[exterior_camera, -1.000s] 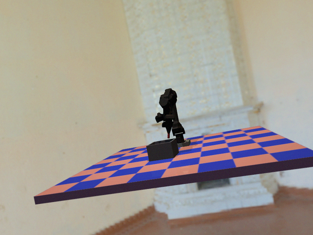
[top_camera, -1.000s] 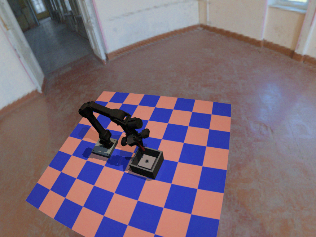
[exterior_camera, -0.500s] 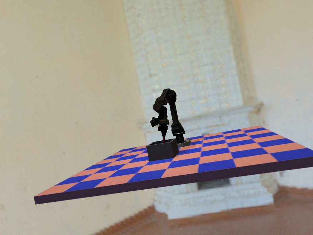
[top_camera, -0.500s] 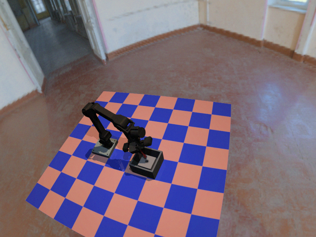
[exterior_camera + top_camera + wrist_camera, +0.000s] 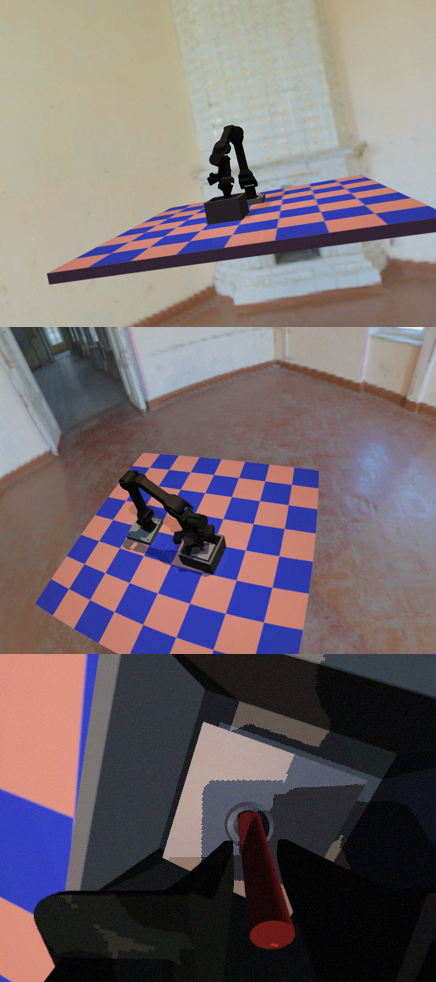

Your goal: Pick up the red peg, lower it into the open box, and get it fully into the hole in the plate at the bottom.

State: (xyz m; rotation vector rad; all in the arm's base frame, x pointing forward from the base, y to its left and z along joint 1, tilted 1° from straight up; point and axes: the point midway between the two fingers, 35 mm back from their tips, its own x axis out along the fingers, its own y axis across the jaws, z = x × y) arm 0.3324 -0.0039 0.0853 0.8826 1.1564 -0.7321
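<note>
My gripper tip is now 1 cm below the red peg. Also, from my gripper tip: dark box: 1 cm ahead, 5 cm below; then grey plate: 1 cm ahead, 3 cm below.
</note>
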